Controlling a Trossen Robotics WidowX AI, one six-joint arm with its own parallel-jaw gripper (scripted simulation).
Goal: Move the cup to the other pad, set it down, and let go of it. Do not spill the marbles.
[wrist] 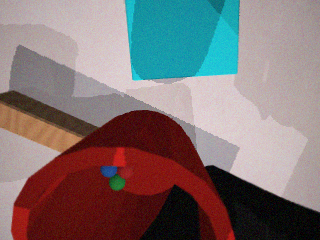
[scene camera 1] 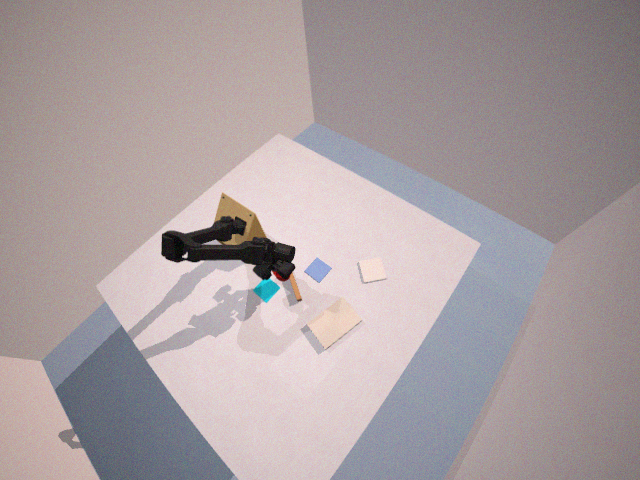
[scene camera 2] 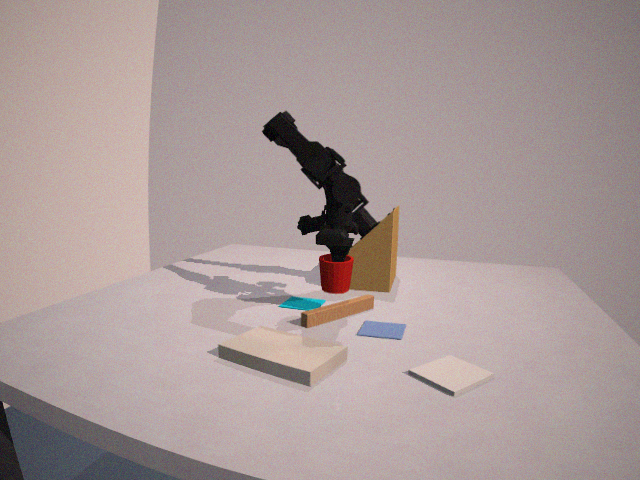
Scene:
A thick beige slab shows in scene camera 1 and in scene camera 2; in the wrist view it is out of frame. The same spot on the thick beige slab: (scene camera 1: pixel 333 323) is (scene camera 2: pixel 279 346).

